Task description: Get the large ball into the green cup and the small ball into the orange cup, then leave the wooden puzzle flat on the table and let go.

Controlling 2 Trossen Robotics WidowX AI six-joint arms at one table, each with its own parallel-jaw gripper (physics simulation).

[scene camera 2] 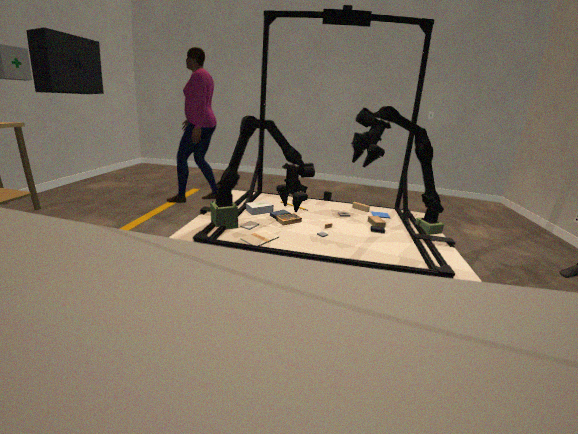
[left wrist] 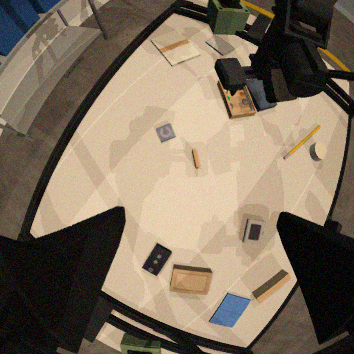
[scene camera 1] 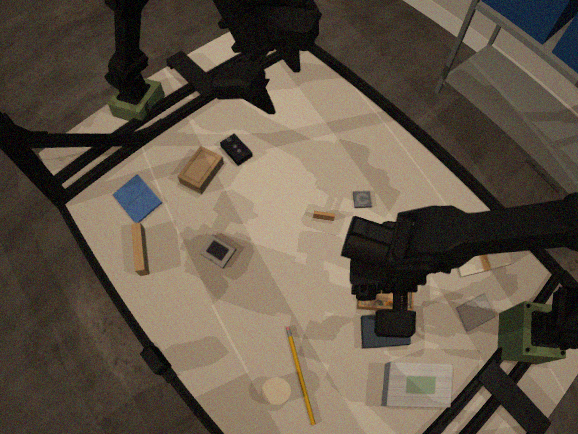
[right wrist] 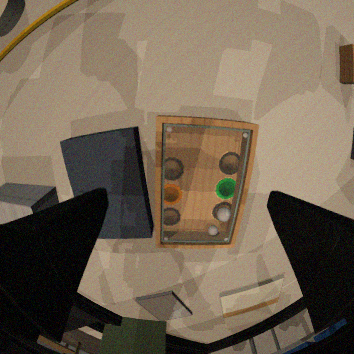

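Where they show: left gripper, between the fingertips: (scene camera 2: 358, 164) (left wrist: 205, 218) (scene camera 1: 285, 91); right gripper, between the fingertips: (scene camera 2: 290, 209) (left wrist: 248, 91) (scene camera 1: 384, 292) (right wrist: 190, 198); left arm's base, origin of its link: (scene camera 2: 430, 220) (scene camera 1: 133, 92); right arm's base, origin of its link: (scene camera 2: 223, 204) (left wrist: 228, 2) (scene camera 1: 545, 329).
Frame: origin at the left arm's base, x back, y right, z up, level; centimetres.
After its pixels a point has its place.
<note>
The wooden puzzle (scene camera 1: 367, 303) @[x -65.2, y 26.4, z -3.2 cm] (scene camera 2: 289, 218) @[x -68.3, y 21.6, z -3.2 cm] (left wrist: 240, 116) @[x -62.8, y 23.7, z -4.5 cm] (right wrist: 159, 200) @[x -69.5, y 25.8, z -3.0 cm] lies flat on the table under glass. In the right wrist view the large ball (right wrist: 224, 214) @[x -69.8, y 20.2, z -3.8 cm] sits at a dark cup just below the green cup (right wrist: 226, 188) @[x -67.3, y 21.3, z -3.2 cm]. The small ball (right wrist: 213, 230) @[x -71.7, y 20.4, z -4.0 cm] is near the puzzle's lower edge, outside the orange cup (right wrist: 172, 193) @[x -68.8, y 25.0, z -3.2 cm], which is at the left side. My right gripper (scene camera 2: 291, 206) @[x -67.1, y 24.5, z 0.4 cm] (right wrist: 190, 198) @[x -67.1, y 24.5, z 0.4 cm] is open and empty above the puzzle, its fingertips on either side in its wrist view. My left gripper (scene camera 1: 285, 90) @[x -42.3, y 9.9, z 25.6 cm] (scene camera 2: 359, 163) @[x -42.3, y 9.9, z 25.6 cm] (left wrist: 205, 218) @[x -42.3, y 9.9, z 25.6 cm] is open and empty, high up.
A dark blue block (scene camera 1: 370, 335) @[x -67.7, y 32.0, z -3.4 cm] (right wrist: 110, 180) @[x -69.2, y 29.7, z -3.4 cm] lies close beside the puzzle. A grey box (scene camera 1: 420, 385) @[x -79.2, y 38.4, z -1.1 cm], a pencil (scene camera 1: 301, 376) @[x -58.7, y 43.1, z -4.5 cm] and a round disc (scene camera 1: 276, 390) @[x -55.6, y 47.2, z -2.5 cm] lie nearby. A small wooden piece (scene camera 1: 324, 216) @[x -52.0, y 12.6, z -3.7 cm], a grey tile (scene camera 1: 362, 199) @[x -58.0, y 5.7, z -4.6 cm] and a wooden box (scene camera 1: 201, 168) @[x -25.2, y 12.3, z -2.3 cm] lie farther off.
</note>
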